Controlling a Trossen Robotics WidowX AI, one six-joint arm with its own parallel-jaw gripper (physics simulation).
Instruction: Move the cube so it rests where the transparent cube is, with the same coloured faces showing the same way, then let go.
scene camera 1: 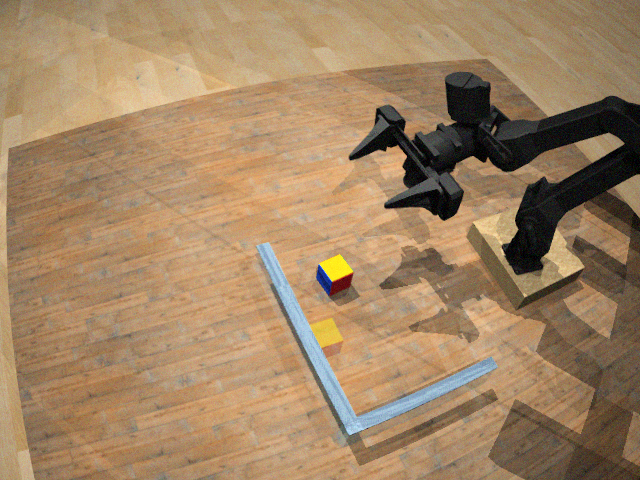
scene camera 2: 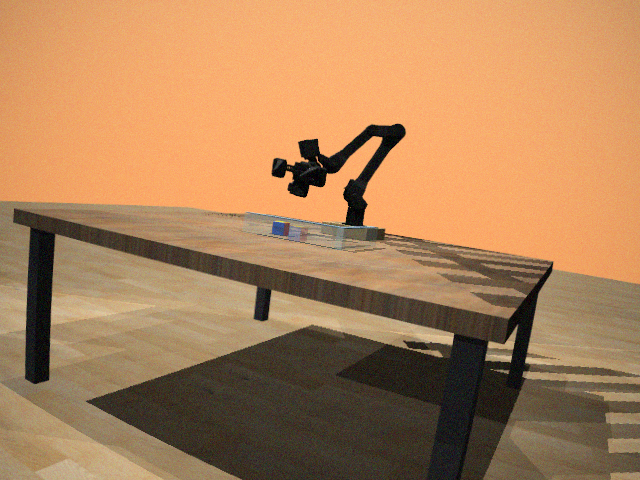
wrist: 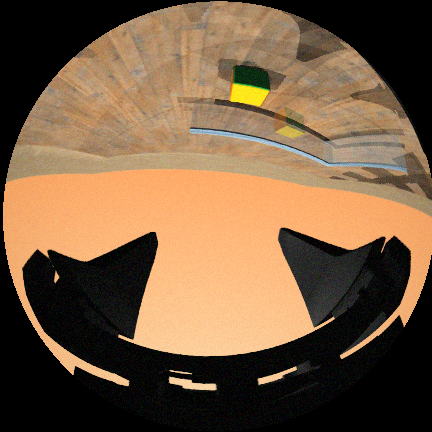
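Seen in the pictures: gripper, fingertip midpoint: (scene camera 1: pixel 366 181) (scene camera 2: pixel 286 174) (wrist: pixel 218 236); arm's base, origin of the base link: (scene camera 1: pixel 522 257) (scene camera 2: pixel 354 225).
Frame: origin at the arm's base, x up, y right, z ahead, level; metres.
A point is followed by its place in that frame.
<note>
The solid cube (scene camera 1: pixel 334 274) @[x -0.002, y 0.033, z 0.334 m] (scene camera 2: pixel 280 228) (wrist: pixel 250 86) @[x -0.002, y 0.051, z 0.310 m] rests on the table, yellow face up. Blue and red sides show in scene camera 1, and a dark green side faces the wrist camera. The transparent cube (scene camera 1: pixel 328 335) @[x -0.002, y -0.066, z 0.370 m] (scene camera 2: pixel 298 233) (wrist: pixel 290 124) @[x -0.006, y -0.048, z 0.356 m] stands apart from it, close to the long wall, also yellow on top, with a reddish side in scene camera 1 and a green side in the wrist view. It looks turned a little differently. My gripper (scene camera 1: pixel 369 181) @[x 0.141, y 0.078, z 0.294 m] (scene camera 2: pixel 288 179) @[x 0.141, y 0.078, z 0.294 m] (wrist: pixel 218 236) @[x 0.141, y 0.078, z 0.294 m] is wide open and empty, raised above the table, back toward the base from the solid cube.
A long see-through wall with a pale blue top edge (scene camera 1: pixel 289 299) @[x 0.019, y -0.011, z 0.413 m] (wrist: pixel 250 137) @[x 0.018, y -0.006, z 0.412 m] runs beside both cubes. It meets a shorter wall (scene camera 1: pixel 429 392) @[x 0.018, y -0.194, z 0.267 m] at a corner. The arm stands on a stone-like base block (scene camera 1: pixel 566 258) @[x -0.001, y -0.022, z -0.099 m] (scene camera 2: pixel 374 233) on the wooden table (scene camera 1: pixel 155 217) @[x -0.041, y 0.229, z 0.595 m] (scene camera 2: pixel 206 240) @[x -0.042, y -0.055, z 0.699 m].
</note>
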